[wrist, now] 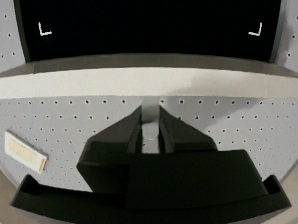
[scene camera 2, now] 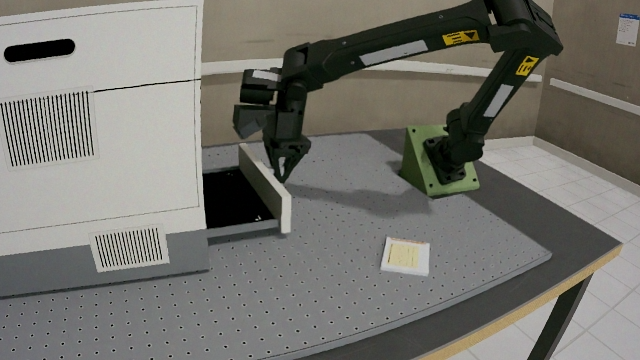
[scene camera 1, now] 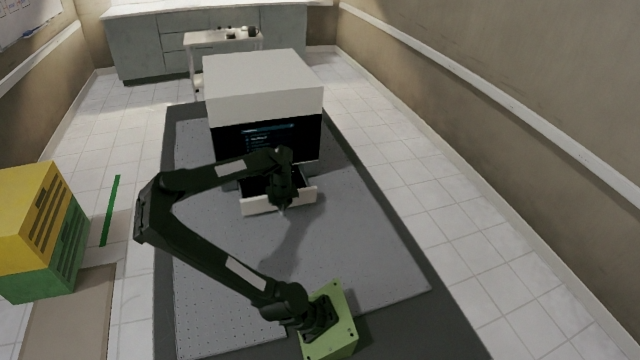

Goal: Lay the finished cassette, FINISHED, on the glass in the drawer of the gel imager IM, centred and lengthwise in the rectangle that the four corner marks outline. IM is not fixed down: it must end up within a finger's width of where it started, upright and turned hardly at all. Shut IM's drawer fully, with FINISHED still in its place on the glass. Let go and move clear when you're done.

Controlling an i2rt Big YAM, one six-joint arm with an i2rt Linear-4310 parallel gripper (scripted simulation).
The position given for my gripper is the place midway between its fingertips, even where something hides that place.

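My gripper (scene camera 2: pixel 279 181), (wrist: pixel 150 109). Gel imager (scene camera 2: pixel 109 184), (wrist: pixel 63 55), (scene camera 1: pixel 257 99). Cassette (scene camera 2: pixel 404 256), (wrist: pixel 30 156).
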